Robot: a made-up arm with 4 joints.
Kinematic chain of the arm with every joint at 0, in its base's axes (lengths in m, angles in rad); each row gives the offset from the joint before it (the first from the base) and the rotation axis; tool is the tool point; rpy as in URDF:
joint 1: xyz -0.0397 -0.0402 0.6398 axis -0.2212 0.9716 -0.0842
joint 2: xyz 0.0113 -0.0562 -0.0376 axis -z
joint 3: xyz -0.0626 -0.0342 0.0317 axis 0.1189 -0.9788 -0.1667
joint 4: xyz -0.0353 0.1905 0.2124 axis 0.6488 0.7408 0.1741
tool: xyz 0.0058 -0.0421 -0.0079 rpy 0 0 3.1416
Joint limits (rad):
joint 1: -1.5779..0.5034
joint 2: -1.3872..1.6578
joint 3: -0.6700..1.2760
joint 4: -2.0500..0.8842
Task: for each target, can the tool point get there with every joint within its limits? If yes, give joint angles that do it. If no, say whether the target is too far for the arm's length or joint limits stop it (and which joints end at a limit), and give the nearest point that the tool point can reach.
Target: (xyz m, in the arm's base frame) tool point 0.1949 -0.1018 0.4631
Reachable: no: joint limits stop it (at a limit: joint 1, joint 3, joint 4) | nearest point 0.1670 -0.0820 0.7088 | short by 0.248 m
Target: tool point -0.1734 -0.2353 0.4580
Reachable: yes | joints -1.1270 -1.0101 1.1078 0.4626
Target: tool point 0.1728 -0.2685 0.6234
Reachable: no: joint limits stop it (at a limit: joint 1, joint 2, joint 3) | nearest point 0.1626 -0.1169 0.7273 | short by 0.184 m
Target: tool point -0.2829 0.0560 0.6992
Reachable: yes | joints -1.0714 0.5720 0.3281 -1.5661
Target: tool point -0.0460 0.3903 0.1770
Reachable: no: too far | nearest point -0.1373 0.1148 0.4102 | short by 0.372 m
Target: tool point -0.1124 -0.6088 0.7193
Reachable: no: too far | nearest point -0.2102 -0.3577 0.7036 | short by 0.270 m
